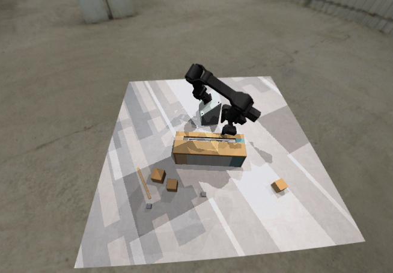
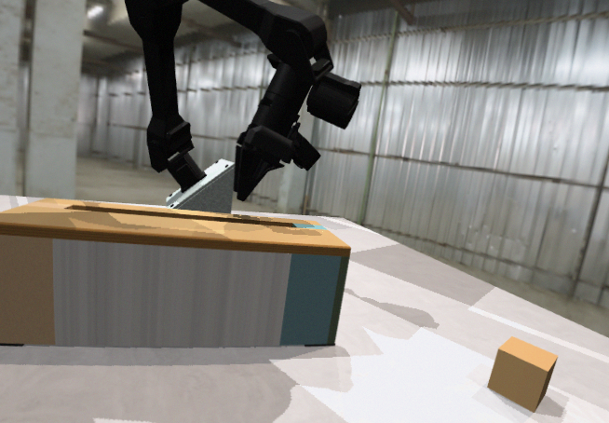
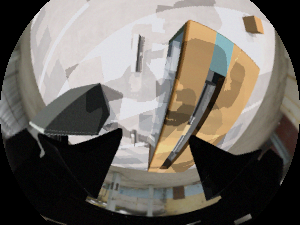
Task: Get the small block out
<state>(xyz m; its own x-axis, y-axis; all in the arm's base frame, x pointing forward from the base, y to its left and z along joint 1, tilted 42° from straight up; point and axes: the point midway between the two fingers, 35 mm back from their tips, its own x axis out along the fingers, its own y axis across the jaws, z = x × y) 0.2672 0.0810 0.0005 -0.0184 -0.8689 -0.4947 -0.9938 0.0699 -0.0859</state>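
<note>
Now: gripper tip 4 cm short of the long box, 7 cm to the left of it and 9 cm above it. From my gripper tip the other things lie so: thin stick (22 cm ahead, 45 cm to the right, 15 cm below).
</note>
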